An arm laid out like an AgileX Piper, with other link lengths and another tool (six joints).
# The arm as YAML. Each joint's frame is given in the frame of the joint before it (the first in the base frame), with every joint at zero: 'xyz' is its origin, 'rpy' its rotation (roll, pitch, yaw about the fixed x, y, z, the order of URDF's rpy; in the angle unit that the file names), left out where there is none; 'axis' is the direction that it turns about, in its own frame. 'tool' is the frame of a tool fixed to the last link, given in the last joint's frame.
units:
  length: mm
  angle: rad
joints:
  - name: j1
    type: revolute
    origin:
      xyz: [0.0, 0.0, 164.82]
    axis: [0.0, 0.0, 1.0]
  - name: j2
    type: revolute
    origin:
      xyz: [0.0, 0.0, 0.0]
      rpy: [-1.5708, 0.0, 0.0]
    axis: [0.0, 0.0, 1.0]
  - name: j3
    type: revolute
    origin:
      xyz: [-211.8, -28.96, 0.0]
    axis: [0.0, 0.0, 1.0]
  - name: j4
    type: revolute
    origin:
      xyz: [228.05, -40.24, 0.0]
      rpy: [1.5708, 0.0, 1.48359]
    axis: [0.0, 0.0, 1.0]
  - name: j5
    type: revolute
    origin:
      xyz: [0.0, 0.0, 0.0]
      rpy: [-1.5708, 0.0, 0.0]
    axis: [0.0, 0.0, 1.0]
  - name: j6
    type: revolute
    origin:
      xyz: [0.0, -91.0, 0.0]
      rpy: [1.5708, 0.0, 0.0]
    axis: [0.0, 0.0, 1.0]
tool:
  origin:
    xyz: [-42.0, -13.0, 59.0]
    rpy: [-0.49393, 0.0, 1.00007]
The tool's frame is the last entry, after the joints.
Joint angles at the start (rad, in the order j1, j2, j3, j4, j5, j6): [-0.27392 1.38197 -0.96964 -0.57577 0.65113 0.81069]
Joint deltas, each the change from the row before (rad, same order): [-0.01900 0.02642 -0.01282 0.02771 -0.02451 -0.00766]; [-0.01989 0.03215 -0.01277 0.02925 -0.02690 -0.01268]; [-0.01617 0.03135 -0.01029 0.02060 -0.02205 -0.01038]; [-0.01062 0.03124 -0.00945 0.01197 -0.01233 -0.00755]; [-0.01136 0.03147 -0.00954 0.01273 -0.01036 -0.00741]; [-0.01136 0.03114 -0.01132 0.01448 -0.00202 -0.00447]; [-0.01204 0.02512 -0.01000 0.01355 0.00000 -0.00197]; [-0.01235 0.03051 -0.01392 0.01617 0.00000 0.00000]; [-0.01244 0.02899 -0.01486 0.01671 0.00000 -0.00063]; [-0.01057 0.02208 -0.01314 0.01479 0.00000 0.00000]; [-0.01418 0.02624 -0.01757 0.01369 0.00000 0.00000]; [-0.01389 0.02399 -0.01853 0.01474 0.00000 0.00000]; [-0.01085 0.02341 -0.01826 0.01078 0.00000 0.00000]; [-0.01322 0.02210 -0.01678 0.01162 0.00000 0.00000]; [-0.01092 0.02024 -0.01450 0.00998 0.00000 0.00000]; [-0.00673 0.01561 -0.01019 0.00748 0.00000 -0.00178]
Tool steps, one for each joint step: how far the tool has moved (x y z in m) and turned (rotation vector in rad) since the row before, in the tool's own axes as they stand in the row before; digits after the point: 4 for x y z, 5 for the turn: [-0.0011 -0.0026 0.0063 -0.00010 0.00102 0.02815]; [-0.0007 -0.0039 0.0075 0.00282 0.00389 0.02525]; [-0.0005 -0.0045 0.0071 0.00621 0.00357 0.01694]; [0.0003 -0.0052 0.0066 0.01332 0.00420 0.00797]; [-0.0001 -0.0058 0.0065 0.01558 0.00297 0.00927]; [-0.0006 -0.0065 0.0059 0.02183 -0.00060 0.01337]; [-0.0016 -0.0057 0.0047 0.01936 -0.00424 0.01552]; [-0.0016 -0.0062 0.0057 0.02101 -0.00506 0.02004]; [-0.0019 -0.0055 0.0055 0.01862 -0.00564 0.02052]; [-0.0020 -0.0038 0.0042 0.01282 -0.00590 0.01896]; [-0.0034 -0.0038 0.0050 0.01324 -0.00911 0.01980]; [-0.0035 -0.0028 0.0047 0.01001 -0.00960 0.02115]; [-0.0027 -0.0023 0.0046 0.00850 -0.00741 0.01576]; [-0.0036 -0.0027 0.0043 0.00916 -0.00934 0.01787]; [-0.0029 -0.0027 0.0040 0.00883 -0.00749 0.01506]; [-0.0015 -0.0022 0.0031 0.00737 -0.00340 0.00888]
